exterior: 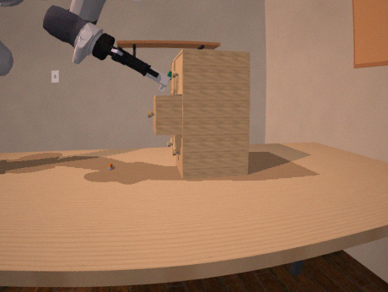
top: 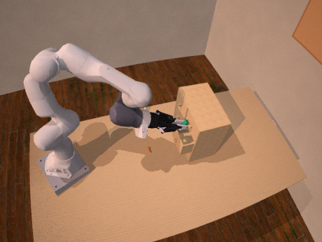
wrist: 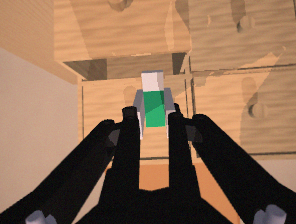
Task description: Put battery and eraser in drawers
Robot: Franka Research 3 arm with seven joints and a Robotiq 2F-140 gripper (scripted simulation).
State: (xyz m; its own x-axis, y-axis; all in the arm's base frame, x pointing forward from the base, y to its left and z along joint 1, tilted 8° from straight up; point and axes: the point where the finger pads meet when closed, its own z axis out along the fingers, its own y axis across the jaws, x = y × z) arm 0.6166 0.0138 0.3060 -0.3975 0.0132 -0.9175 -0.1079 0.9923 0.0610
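Right now the green-and-white eraser is 2 cm below my hand and 2 cm ahead of it. Also, from my hand: small orange object (27 cm below, 15 cm behind, 2 cm to the left); red nine-volt battery (13 cm ahead, 10 cm to the left, 3 cm below).
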